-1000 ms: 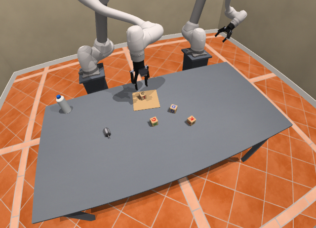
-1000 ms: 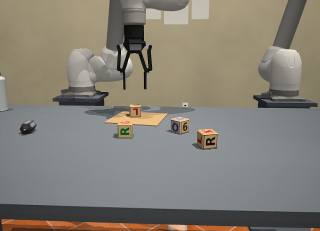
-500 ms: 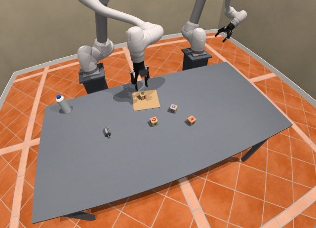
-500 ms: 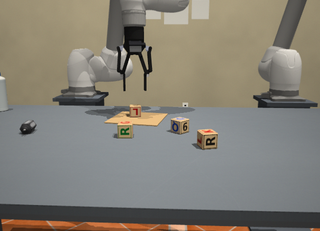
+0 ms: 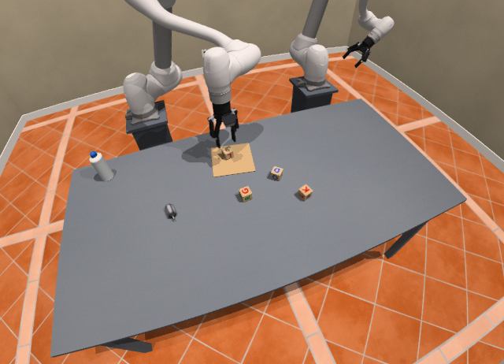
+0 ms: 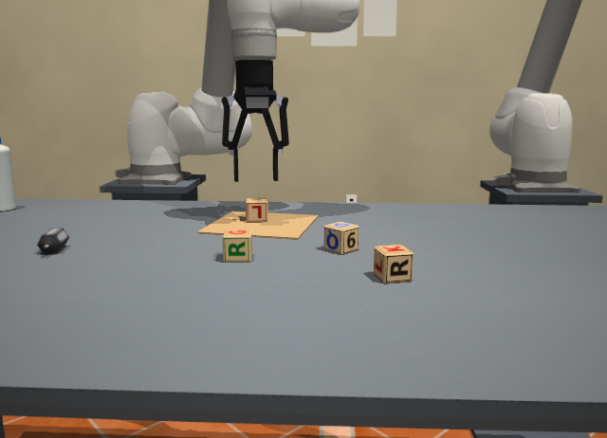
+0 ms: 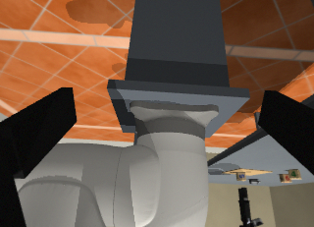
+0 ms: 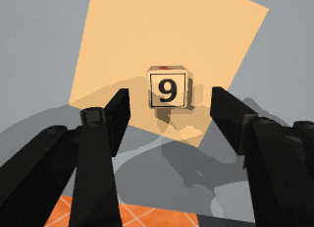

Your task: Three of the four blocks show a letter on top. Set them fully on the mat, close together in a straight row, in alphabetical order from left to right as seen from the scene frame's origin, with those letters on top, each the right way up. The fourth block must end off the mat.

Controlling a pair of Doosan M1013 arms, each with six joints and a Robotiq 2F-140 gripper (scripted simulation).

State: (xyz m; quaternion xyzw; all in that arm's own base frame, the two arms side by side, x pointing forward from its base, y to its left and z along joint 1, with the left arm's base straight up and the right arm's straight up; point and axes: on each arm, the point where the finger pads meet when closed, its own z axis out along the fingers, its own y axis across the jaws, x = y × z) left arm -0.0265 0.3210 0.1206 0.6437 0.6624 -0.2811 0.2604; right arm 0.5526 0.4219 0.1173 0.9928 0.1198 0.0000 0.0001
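Observation:
Right now my right hand is 120 mm above the mat, 20 mm to the right of it and 20 mm short of it. Also, from my right hand: d block (200 mm ahead, 190 mm to the left, 100 mm below); then g block (270 mm ahead, 100 mm below, 20 mm to the left); then small dark object (300 mm to the right, 260 mm ahead, 100 mm below).

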